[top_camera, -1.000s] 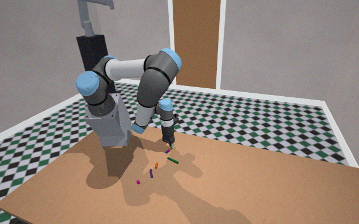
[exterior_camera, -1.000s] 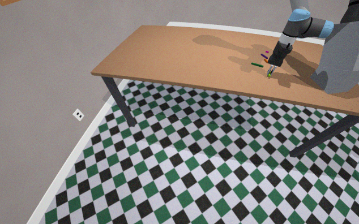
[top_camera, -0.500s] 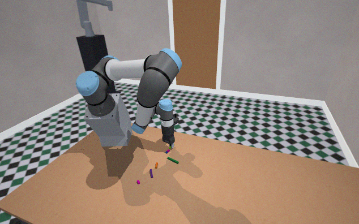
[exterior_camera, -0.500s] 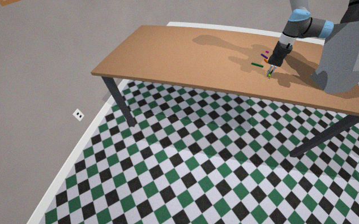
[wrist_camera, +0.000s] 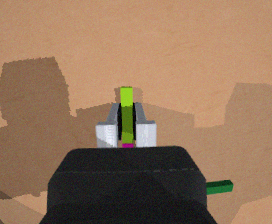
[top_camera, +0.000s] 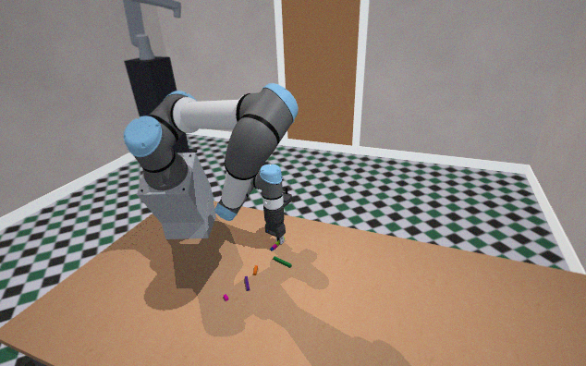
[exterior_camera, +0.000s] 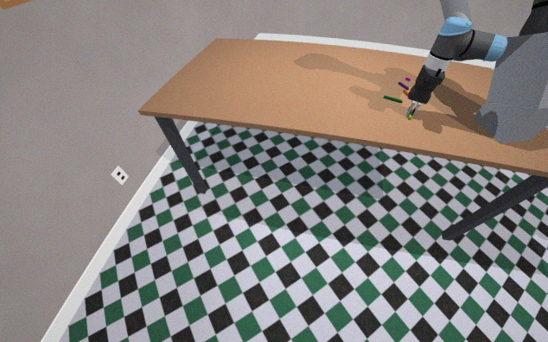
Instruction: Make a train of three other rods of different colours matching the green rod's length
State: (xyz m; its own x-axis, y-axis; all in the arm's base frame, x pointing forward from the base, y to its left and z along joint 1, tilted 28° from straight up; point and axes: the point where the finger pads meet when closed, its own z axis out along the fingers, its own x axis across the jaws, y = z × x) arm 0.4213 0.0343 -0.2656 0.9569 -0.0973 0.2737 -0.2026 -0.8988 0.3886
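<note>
Now: hand 1 cm above the lime rod. Round my hand: blue rod: 1 cm behind, 5 cm to the right, 2 cm below; then green rod: 6 cm ahead, 10 cm to the right, 2 cm below; then orange rod: 1 cm behind, 18 cm to the right, 2 cm below.
</note>
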